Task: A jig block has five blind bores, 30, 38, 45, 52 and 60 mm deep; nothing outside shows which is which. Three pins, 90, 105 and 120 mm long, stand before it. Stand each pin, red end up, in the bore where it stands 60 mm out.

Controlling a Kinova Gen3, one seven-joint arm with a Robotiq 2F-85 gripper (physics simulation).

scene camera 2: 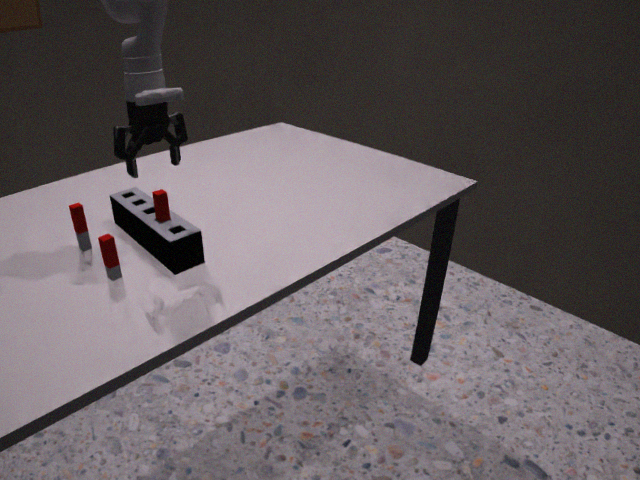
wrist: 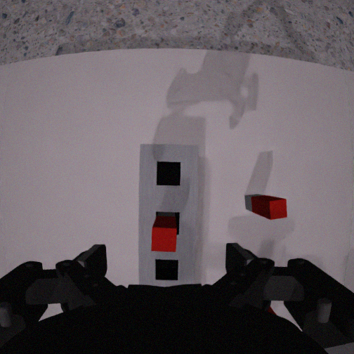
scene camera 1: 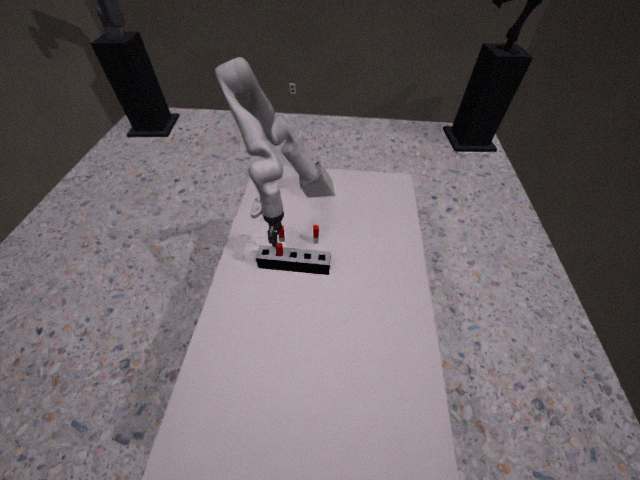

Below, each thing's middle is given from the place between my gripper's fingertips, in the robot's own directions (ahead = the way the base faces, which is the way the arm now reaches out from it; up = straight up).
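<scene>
Relative to the jig block [scene camera 2: 177, 244], my hand is 10 mm short of it, 60 mm to the right of it and 150 mm above it.
</scene>
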